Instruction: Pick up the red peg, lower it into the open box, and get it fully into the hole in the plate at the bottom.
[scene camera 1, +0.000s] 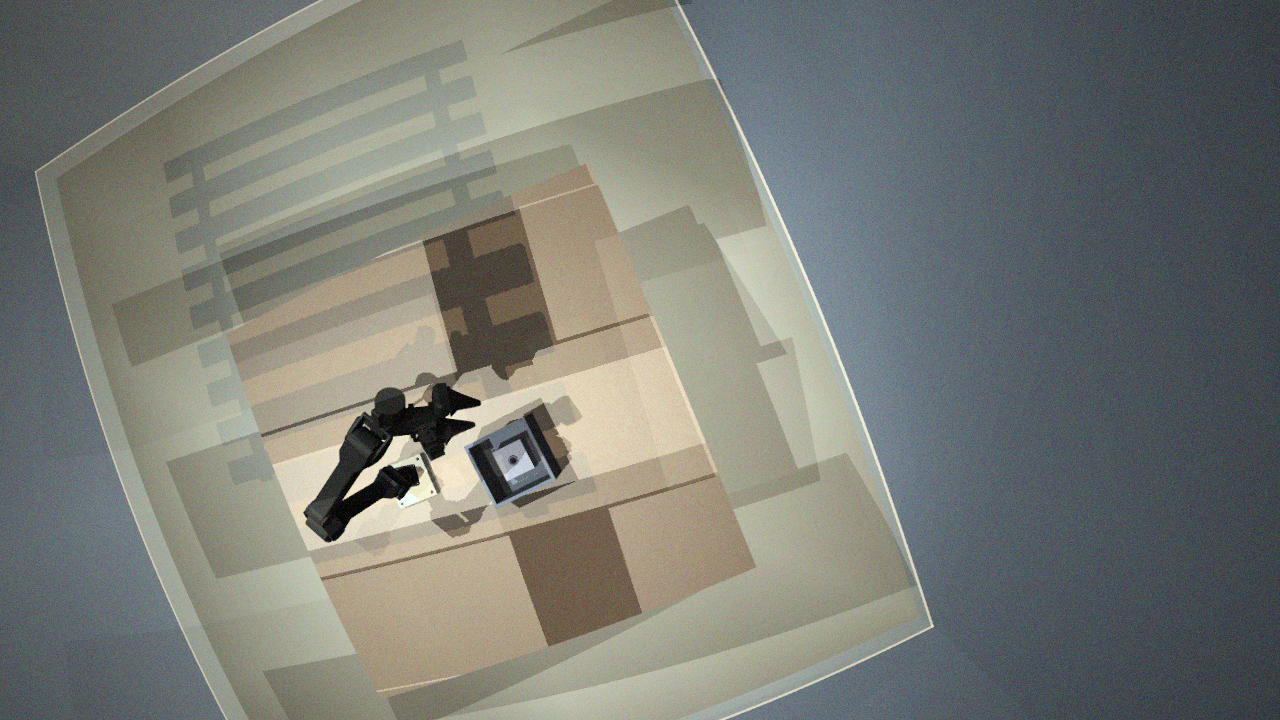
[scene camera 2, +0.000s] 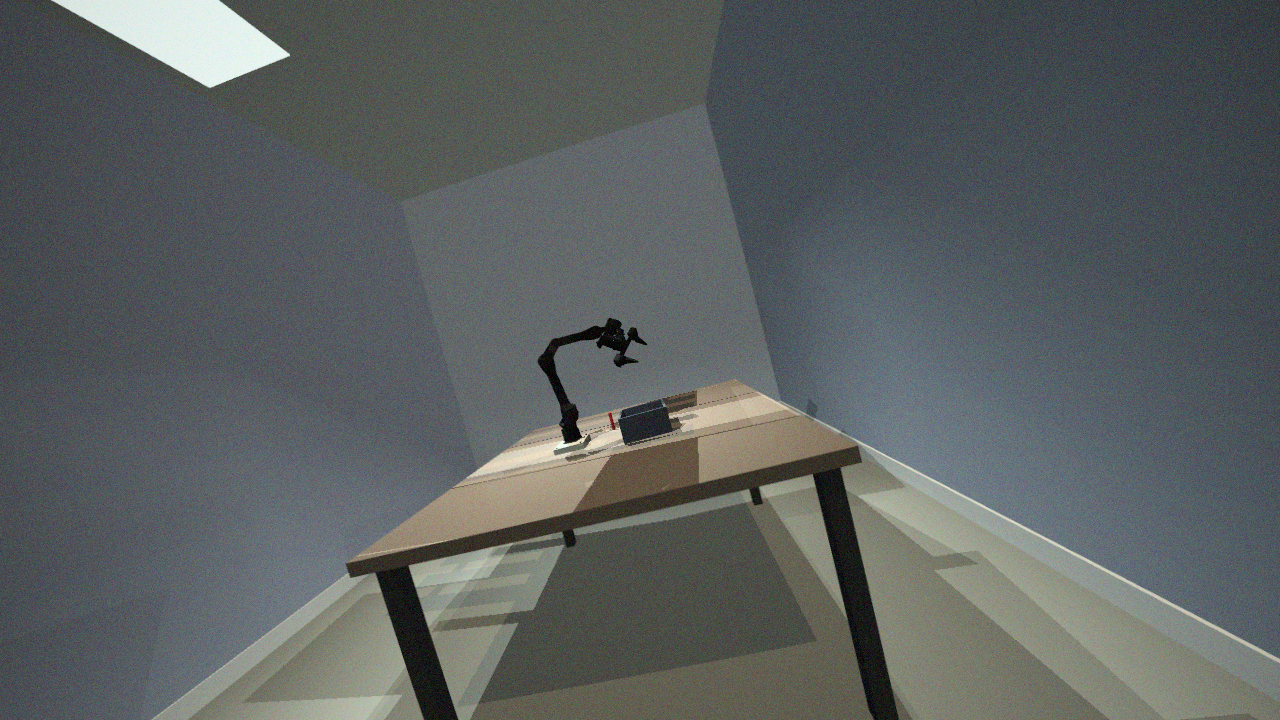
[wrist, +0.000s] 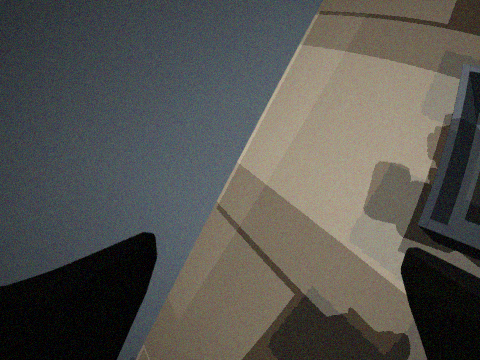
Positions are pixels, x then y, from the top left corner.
Labels:
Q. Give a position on a dark box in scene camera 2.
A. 647, 420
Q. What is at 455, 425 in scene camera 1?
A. The gripper.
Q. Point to a plate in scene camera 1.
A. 515, 458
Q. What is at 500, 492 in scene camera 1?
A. A dark box.

